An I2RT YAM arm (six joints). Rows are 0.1 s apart.
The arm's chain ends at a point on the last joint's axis. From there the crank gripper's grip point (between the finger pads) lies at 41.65 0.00 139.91 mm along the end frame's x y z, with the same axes.
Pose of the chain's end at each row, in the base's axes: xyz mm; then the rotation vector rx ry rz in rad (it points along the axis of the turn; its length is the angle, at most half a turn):
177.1 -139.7 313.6 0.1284 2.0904 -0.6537
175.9 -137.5 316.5 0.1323 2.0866 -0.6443
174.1 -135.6 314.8 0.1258 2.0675 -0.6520
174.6 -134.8 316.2 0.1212 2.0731 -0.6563
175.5 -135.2 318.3 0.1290 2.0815 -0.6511
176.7 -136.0 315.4 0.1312 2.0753 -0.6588
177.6 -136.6 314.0 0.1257 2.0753 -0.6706
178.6 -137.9 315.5 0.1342 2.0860 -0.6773
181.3 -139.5 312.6 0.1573 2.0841 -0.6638
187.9 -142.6 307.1 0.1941 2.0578 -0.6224
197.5 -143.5 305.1 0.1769 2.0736 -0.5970
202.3 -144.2 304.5 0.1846 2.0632 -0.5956
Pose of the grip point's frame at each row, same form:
257.4 -215.6 218.2 0.1284 2.0904 -0.6537
256.9 -212.6 221.1 0.1323 2.0866 -0.6443
256.9 -211.6 221.6 0.1258 2.0675 -0.6520
256.7 -211.1 222.7 0.1212 2.0731 -0.6563
256.8 -211.0 223.7 0.1290 2.0815 -0.6511
258.1 -212.7 221.6 0.1312 2.0753 -0.6588
258.6 -214.3 220.7 0.1257 2.0753 -0.6706
257.8 -216.3 221.3 0.1342 2.0860 -0.6773
260.6 -217.1 217.8 0.1573 2.0841 -0.6638
270.7 -217.3 212.9 0.1941 2.0578 -0.6224
280.7 -215.0 208.8 0.1769 2.0736 -0.5970
286.3 -215.9 209.1 0.1846 2.0632 -0.5956

